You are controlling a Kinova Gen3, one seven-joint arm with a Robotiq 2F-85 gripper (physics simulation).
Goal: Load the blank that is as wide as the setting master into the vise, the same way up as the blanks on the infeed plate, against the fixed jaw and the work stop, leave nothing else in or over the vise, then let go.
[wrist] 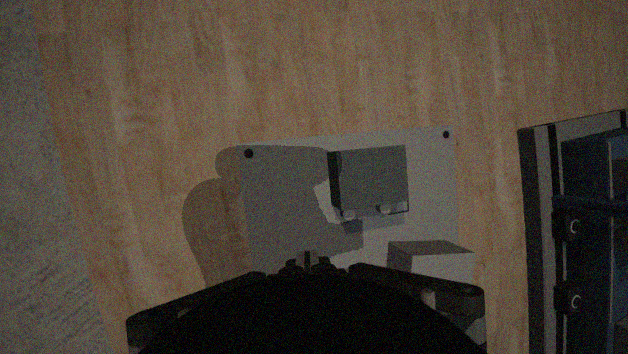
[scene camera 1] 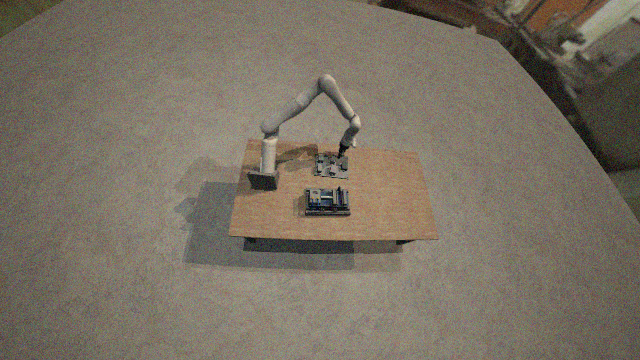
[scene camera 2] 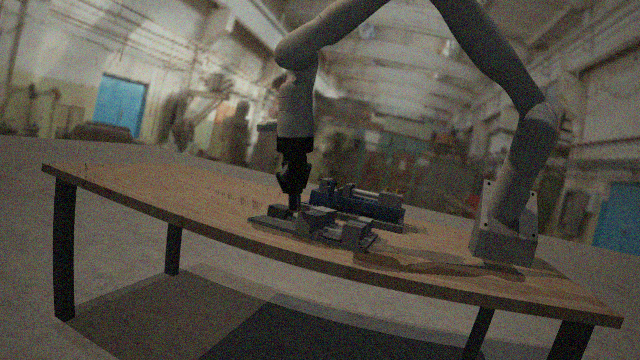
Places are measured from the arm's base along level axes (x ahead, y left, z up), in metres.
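Pixels of known places: gripper, fingertip midpoint: [wrist: 308, 265] [scene camera 1: 338, 158] [scene camera 2: 294, 211]; arm's base, origin of the base link: [scene camera 1: 267, 171] [scene camera 2: 502, 208].
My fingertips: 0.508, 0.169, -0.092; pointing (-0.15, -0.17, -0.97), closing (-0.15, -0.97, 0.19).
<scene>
For each thing: its top centre in the pictures, then the offset to it from my fingertips, as dx, dy, dz. "pt": a spot on its surface instead. Level surfaces: height alone.
- wooden table, its level: dz -0.040
- darker blank, surface spot: [wrist: 371, 178] pt +0.045, -0.060, -0.007
- paler blank, middle of its top: [wrist: 442, 280] [scene camera 2: 324, 208] -0.046, -0.098, +0.004
- blue vise, middle of its top: [scene camera 2: 360, 185] [scene camera 1: 329, 196] -0.106, -0.339, +0.059
The grey infeed plate [scene camera 1: 318, 173] [scene camera 2: 263, 221] [wrist: 435, 185] lies on the wooden table [scene camera 1: 384, 201] [scene camera 2: 178, 192] [wrist: 307, 66], with three grey blanks on it. In the second scene view these are a low one [scene camera 2: 279, 210] on the left, a middle one [scene camera 2: 318, 217] and a right one [scene camera 2: 356, 232]. The wrist view shows only two: a darker blank [wrist: 371, 178] with pegs along one edge and a paler blank [wrist: 433, 259]. My gripper [scene camera 1: 341, 154] [scene camera 2: 293, 206] [wrist: 308, 265] is shut on nothing, low over the plate among the blanks. The blue vise [scene camera 1: 326, 201] [scene camera 2: 358, 203] [wrist: 584, 228] stands beside the plate.
The arm's grey base block [scene camera 1: 263, 178] [scene camera 2: 503, 241] sits at one table corner. The table's edge runs close behind the plate. The floor [wrist: 25, 175] shows past that edge in the wrist view.
</scene>
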